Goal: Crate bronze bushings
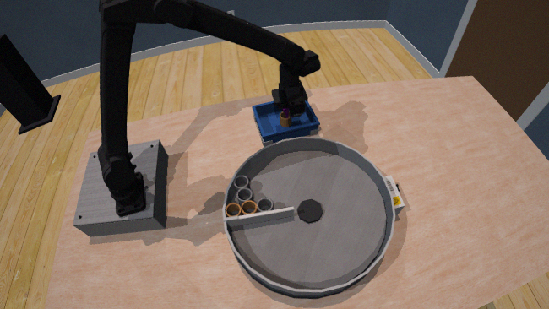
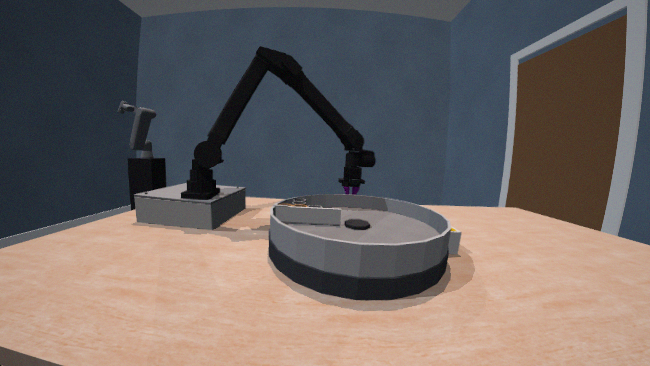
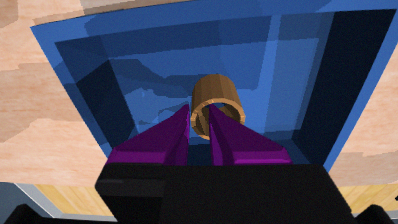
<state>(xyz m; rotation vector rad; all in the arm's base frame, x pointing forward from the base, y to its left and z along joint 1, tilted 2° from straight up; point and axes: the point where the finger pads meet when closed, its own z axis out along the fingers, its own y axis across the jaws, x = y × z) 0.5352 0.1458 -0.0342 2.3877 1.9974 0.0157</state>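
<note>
Now: the blue crate 2 cm behind my hand and 2 cm below it. The rest, counted from my hand: turning table 9 cm behind, 34 cm to the right, 1 cm above.
</note>
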